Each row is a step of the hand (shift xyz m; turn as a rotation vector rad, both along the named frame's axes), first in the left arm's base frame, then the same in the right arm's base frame.
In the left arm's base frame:
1: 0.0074 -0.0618 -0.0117 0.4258 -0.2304 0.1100
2: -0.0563 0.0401 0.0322 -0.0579 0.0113 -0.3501
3: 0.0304 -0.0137 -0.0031 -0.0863 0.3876 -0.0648
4: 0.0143 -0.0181 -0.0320 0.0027 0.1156 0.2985
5: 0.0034 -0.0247 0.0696 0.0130 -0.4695 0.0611
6: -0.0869 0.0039 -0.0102 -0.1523 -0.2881 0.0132
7: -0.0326 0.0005 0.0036 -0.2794 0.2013 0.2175
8: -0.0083 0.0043 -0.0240 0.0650 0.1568 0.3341
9: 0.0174 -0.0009 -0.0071 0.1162 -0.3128 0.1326
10: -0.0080 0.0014 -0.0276 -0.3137 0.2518 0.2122
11: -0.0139 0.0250 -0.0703 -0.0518 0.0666 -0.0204
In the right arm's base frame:
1: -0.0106 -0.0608 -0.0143 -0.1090 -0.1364 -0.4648
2: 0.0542 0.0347 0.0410 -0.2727 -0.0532 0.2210
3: -0.0174 -0.0088 -0.0273 -0.0320 0.3529 0.1905
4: -0.0339 -0.0202 -0.0006 0.2497 0.1595 -0.1212
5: 0.0595 -0.0126 -0.0421 0.0701 -0.4455 -0.1448
6: 0.0350 -0.0122 0.0793 0.1032 -0.3038 0.0585
7: 0.0196 -0.0044 0.0260 0.3183 0.1834 0.1758
8: -0.0167 -0.0009 0.0196 0.2467 0.2155 -0.1820
9: -0.0149 0.0009 -0.0115 0.0714 -0.2646 -0.2320
10: -0.0198 -0.0043 0.0204 0.3285 0.2261 0.2186
11: -0.0548 0.0111 0.0514 0.0052 0.0531 0.0685

